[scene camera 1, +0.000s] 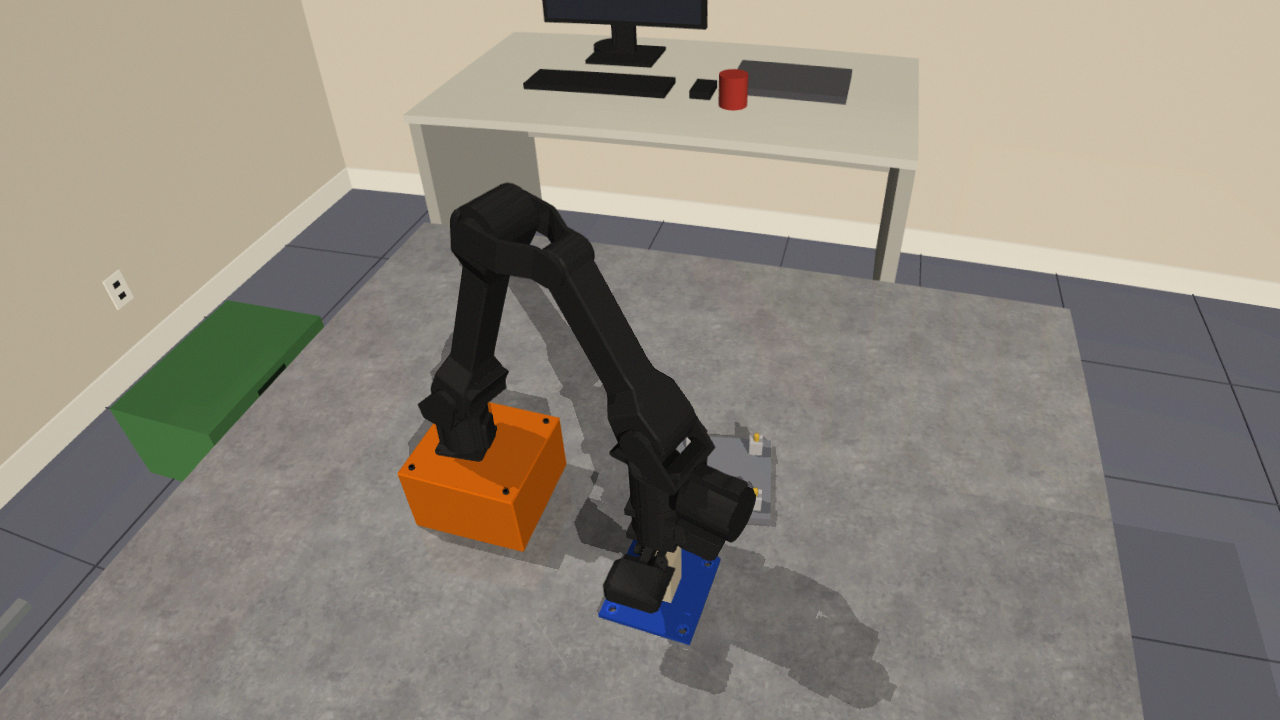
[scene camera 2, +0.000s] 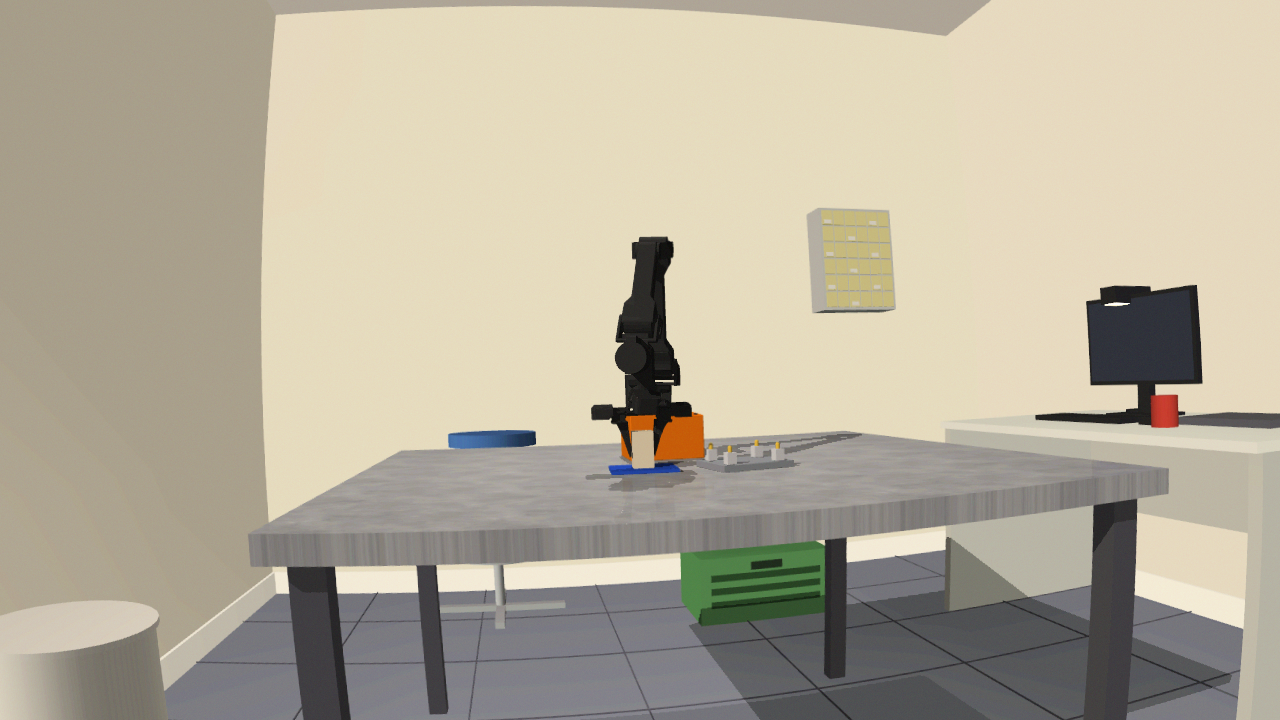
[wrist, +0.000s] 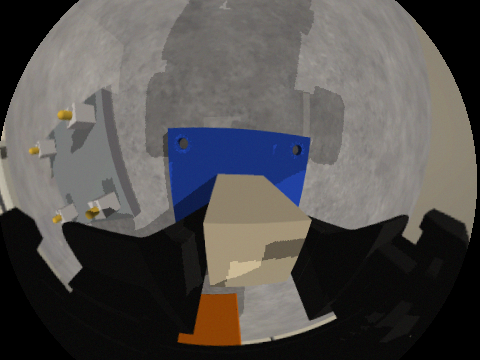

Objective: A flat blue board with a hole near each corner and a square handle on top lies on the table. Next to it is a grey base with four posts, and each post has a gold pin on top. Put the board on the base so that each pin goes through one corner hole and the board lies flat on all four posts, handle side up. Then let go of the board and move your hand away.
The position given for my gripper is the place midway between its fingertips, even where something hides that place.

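Note:
A blue board (scene camera 1: 682, 606) is visible. A grey base (scene camera 1: 731, 455) (scene camera 2: 743, 463) (wrist: 87, 164) is visible as well. My gripper (scene camera 1: 659, 576) (scene camera 2: 642, 456) (wrist: 243, 208) appears in the same views as the base.

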